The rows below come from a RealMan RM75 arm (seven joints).
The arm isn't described. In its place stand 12 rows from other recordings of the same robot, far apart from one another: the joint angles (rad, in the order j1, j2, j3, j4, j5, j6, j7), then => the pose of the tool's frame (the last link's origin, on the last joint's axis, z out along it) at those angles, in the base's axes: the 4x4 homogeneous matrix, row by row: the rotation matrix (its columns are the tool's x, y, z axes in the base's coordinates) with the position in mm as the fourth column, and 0 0 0 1 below.
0.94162, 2.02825, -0.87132, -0.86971, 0.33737, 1.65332, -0.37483 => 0.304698 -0.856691 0.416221 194.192; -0.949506 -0.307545 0.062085 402.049; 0.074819 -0.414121 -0.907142 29.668; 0 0 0 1
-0.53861, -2.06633, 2.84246, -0.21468, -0.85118, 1.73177, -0.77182 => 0.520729 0.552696 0.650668 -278.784; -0.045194 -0.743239 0.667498 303.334; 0.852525 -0.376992 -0.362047 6.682; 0 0 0 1
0.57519, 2.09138, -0.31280, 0.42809, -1.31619, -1.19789, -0.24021 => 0.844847 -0.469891 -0.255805 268.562; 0.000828 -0.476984 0.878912 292.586; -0.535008 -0.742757 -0.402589 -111.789; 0 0 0 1
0.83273, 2.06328, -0.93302, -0.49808, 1.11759, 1.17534, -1.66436 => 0.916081 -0.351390 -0.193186 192.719; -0.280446 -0.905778 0.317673 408.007; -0.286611 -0.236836 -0.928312 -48.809; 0 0 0 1
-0.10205, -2.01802, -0.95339, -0.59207, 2.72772, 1.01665, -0.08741 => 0.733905 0.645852 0.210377 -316.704; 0.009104 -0.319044 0.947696 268.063; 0.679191 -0.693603 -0.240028 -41.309; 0 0 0 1
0.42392, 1.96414, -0.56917, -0.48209, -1.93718, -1.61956, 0.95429 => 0.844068 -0.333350 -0.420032 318.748; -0.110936 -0.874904 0.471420 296.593; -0.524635 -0.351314 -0.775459 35.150; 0 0 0 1
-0.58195, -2.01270, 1.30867, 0.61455, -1.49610, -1.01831, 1.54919 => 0.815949 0.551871 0.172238 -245.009; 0.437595 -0.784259 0.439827 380.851; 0.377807 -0.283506 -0.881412 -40.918; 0 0 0 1
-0.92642, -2.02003, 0.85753, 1.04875, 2.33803, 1.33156, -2.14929 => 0.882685 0.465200 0.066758 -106.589; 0.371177 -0.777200 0.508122 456.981; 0.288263 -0.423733 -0.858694 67.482; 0 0 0 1
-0.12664, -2.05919, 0.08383, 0.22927, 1.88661, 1.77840, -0.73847 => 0.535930 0.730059 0.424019 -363.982; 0.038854 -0.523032 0.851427 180.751; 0.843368 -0.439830 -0.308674 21.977; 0 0 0 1
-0.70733, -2.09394, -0.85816, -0.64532, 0.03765, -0.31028, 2.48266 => 0.865262 0.449236 0.222507 -153.525; 0.234336 -0.754803 0.612666 372.594; 0.443180 -0.477975 -0.758374 -151.961; 0 0 0 1
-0.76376, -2.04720, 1.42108, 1.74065, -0.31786, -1.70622, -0.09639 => 0.619625 0.635862 -0.460156 -76.457; 0.763751 -0.353280 0.540256 370.931; 0.180965 -0.686201 -0.704542 65.361; 0 0 0 1
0.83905, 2.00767, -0.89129, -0.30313, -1.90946, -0.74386, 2.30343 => 0.130490 -0.991139 0.024798 254.754; -0.768572 -0.085324 0.634048 443.976; -0.626314 -0.101796 -0.772896 -28.221; 0 0 0 1
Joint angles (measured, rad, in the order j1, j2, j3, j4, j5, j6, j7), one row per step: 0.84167, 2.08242, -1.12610, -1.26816, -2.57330, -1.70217, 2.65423; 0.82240, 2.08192, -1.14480, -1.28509, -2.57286, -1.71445, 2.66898; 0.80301, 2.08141, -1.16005, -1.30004, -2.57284, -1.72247, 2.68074; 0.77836, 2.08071, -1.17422, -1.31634, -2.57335, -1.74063, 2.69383; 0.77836, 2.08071, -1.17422, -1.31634, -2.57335, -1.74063, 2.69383; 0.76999, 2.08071, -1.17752, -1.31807, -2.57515, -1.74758, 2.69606; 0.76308, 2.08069, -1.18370, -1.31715, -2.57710, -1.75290, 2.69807; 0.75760, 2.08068, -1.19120, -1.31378, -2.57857, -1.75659, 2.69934; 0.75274, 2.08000, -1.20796, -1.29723, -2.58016, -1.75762, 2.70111; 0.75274, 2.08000, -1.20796, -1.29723, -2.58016, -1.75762, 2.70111; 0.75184, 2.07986, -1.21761, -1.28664, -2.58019, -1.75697, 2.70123; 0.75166, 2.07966, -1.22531, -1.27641, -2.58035, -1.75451, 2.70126; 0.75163, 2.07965, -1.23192, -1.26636, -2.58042, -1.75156, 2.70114; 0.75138, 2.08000, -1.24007, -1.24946, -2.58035, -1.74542, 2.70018; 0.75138, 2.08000, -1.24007, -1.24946, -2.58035, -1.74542, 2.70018
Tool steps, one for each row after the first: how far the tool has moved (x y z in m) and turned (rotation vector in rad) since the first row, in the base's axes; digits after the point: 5 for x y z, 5 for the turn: 0.00402, -0.00466, -0.00041, -0.00678, -0.01164, -0.01474; 0.00840, -0.00867, -0.00056, -0.00987, -0.02094, -0.02862; 0.01498, -0.01472, -0.00039, -0.02000, -0.03245, -0.05224; 0.01498, -0.01472, -0.00039, -0.02000, -0.03245, -0.05224; 0.01812, -0.01694, -0.00060, -0.02587, -0.03747, -0.06263; 0.02098, -0.01903, -0.00152, -0.03361, -0.04419, -0.07149; 0.02355, -0.02093, -0.00295, -0.04258, -0.05112, -0.07883; 0.02780, -0.02349, -0.00704, -0.06189, -0.06446, -0.09107; 0.02780, -0.02349, -0.00704, -0.06189, -0.06446, -0.09107; 0.02959, -0.02467, -0.00962, -0.07324, -0.07116, -0.09562; 0.03111, -0.02536, -0.01183, -0.08148, -0.07636, -0.09939; 0.03256, -0.02592, -0.01393, -0.08872, -0.08058, -0.10307; 0.03508, -0.02665, -0.01717, -0.09866, -0.08521, -0.10972; 0.03508, -0.02665, -0.01717, -0.09866, -0.08521, -0.10972
